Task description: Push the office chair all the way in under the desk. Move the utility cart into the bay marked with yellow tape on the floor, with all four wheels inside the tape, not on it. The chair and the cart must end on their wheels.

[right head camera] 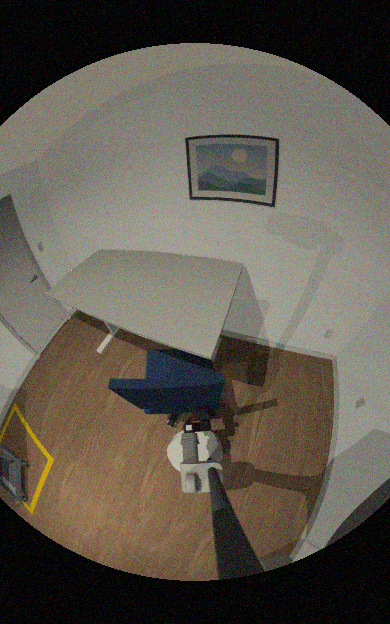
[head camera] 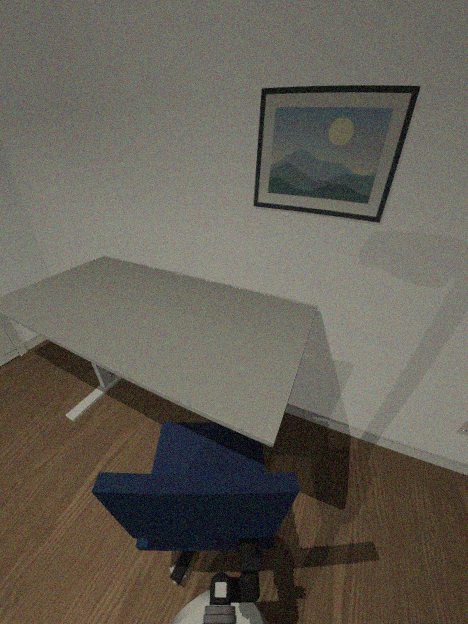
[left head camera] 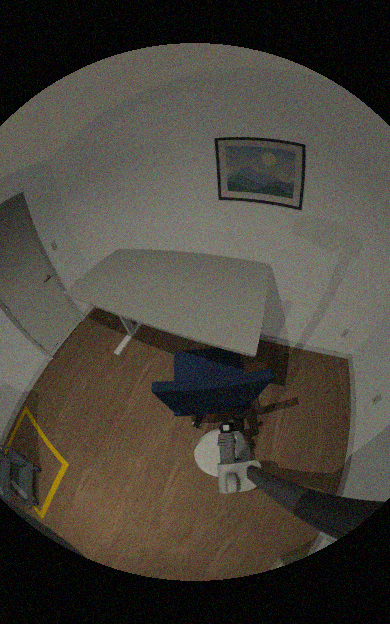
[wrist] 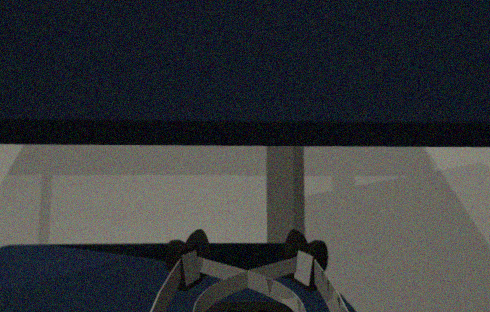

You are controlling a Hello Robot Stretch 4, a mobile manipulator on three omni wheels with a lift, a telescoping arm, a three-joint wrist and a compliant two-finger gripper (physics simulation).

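Places are measured from the robot's base along level axes (x right, y ahead, z up), in centimetres.
Pixels of known places: gripper, fingertip midpoint: (wrist: 246, 248).
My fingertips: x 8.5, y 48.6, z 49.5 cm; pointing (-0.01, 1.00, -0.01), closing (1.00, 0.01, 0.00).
Behind a point stands the place of what it marks.
The blue office chair (head camera: 191, 519) {x -7.9, y 28.2, z 77.3 cm} (left head camera: 215, 395) {x -4.7, y 28.3, z 84.2 cm} (right head camera: 170, 395) {x -4.7, y 28.3, z 84.1 cm} (wrist: 240, 65) {x 8.4, y 28.8, z 57.2 cm} stands upright at the right front corner of the desk (head camera: 176, 327) {x -22.1, y 89.9, z 92.2 cm} (left head camera: 175, 300) {x -21.5, y 77.9, z 92.2 cm} (right head camera: 155, 300) {x -13.2, y 77.4, z 92.2 cm}. Part of its seat is under the desk edge; its backrest is outside. My gripper (wrist: 246, 248) {x 8.5, y 48.6, z 49.5 cm} is open, below the backrest's lower edge and near the seat; the chair hides the fingers in the head views. The grey utility cart (left head camera: 20, 462) {x -197.7, y -62.2, z 27.5 cm} (right head camera: 10, 467) shows in part at the far left, overlapping the yellow tape (left head camera: 54, 490) {x -171.2, y -83.7, z -3.1 cm} (right head camera: 42, 485) {x -171.5, y -83.8, z -3.1 cm} in view. Its wheels' places cannot be told.
A wall with a framed picture (head camera: 322, 151) {x 34.5, y 117.8, z 159.1 cm} (left head camera: 260, 172) {x 35.2, y 117.5, z 155.9 cm} (right head camera: 231, 170) {x 35.5, y 117.4, z 155.6 cm} is behind the desk. A grey door (left head camera: 30, 280) {x -209.8, y 134.4, z 101.6 cm} (right head camera: 20, 280) {x -208.3, y 137.5, z 99.0 cm} is at the left. The desk's white left foot (head camera: 85, 403) (left head camera: 123, 345) (right head camera: 105, 343) rests on the wood floor. A side wall is at the right.
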